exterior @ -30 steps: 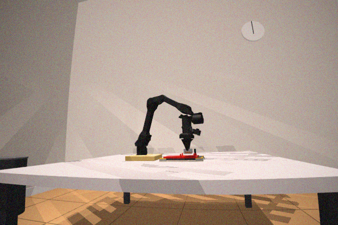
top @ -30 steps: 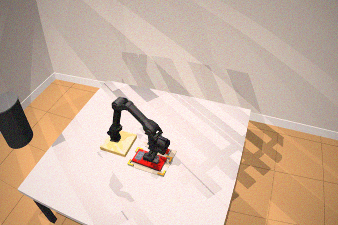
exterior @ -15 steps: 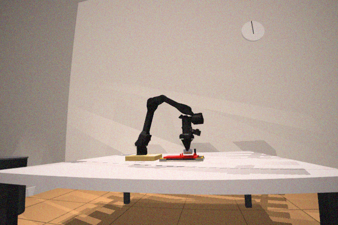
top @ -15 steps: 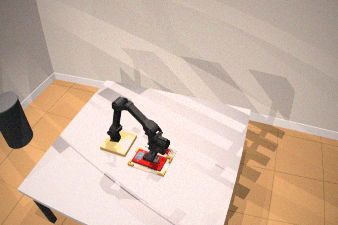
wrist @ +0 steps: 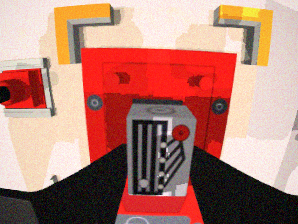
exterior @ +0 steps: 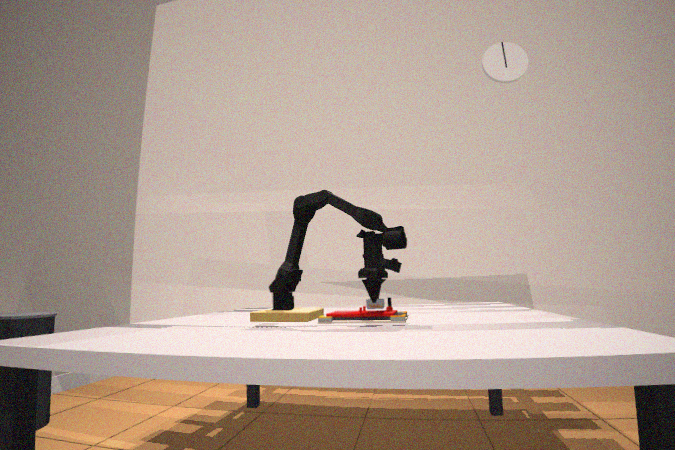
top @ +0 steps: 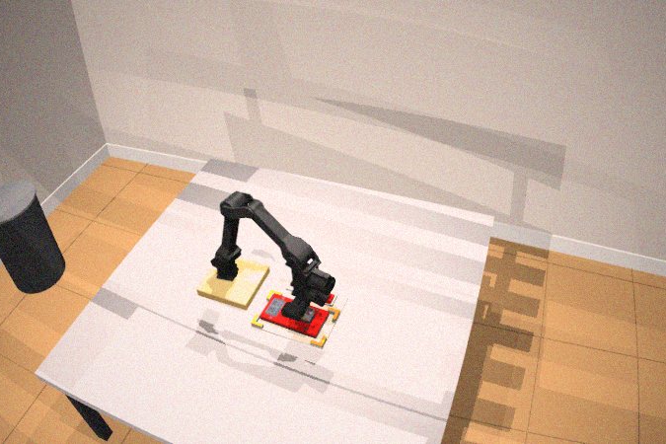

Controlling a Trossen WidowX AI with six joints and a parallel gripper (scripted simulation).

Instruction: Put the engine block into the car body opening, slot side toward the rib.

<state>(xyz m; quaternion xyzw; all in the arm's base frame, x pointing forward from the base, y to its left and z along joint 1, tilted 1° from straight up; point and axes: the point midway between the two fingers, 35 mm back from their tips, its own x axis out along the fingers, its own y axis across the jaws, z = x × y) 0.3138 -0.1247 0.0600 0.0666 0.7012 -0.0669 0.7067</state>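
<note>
The black peg lies 11 cm to the left of my gripper tip, 5 cm ahead of it and 2 cm below it. Also, from my gripper tip: grey engine block: 1 cm below.
</note>
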